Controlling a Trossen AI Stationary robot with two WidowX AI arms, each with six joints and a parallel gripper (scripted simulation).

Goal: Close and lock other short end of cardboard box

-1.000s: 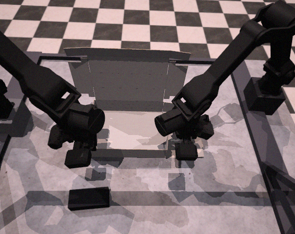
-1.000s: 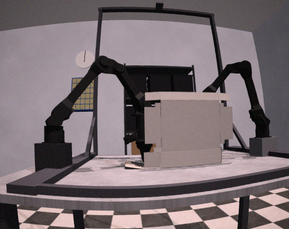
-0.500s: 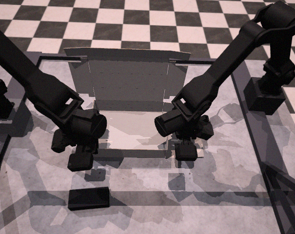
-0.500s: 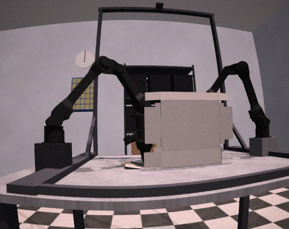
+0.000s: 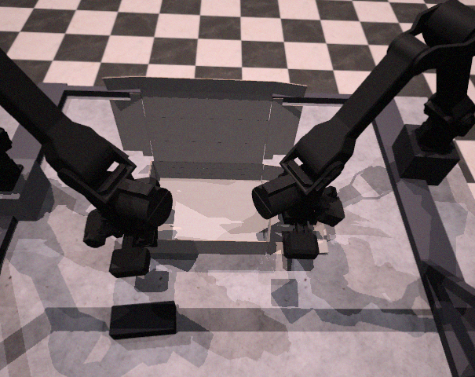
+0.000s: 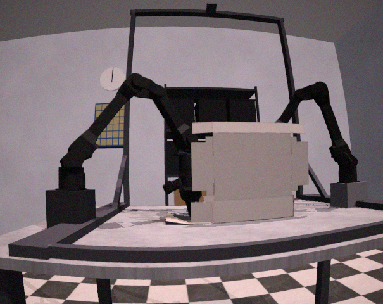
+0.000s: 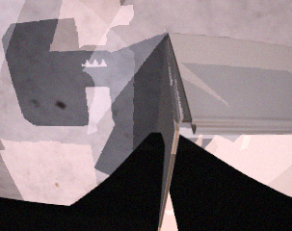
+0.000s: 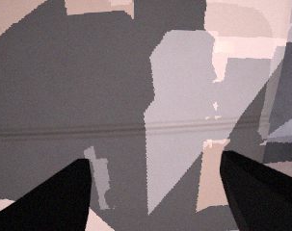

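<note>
My left hand is 14 cm past the black block, 6 cm above it and 1 cm to the right of it.
</note>
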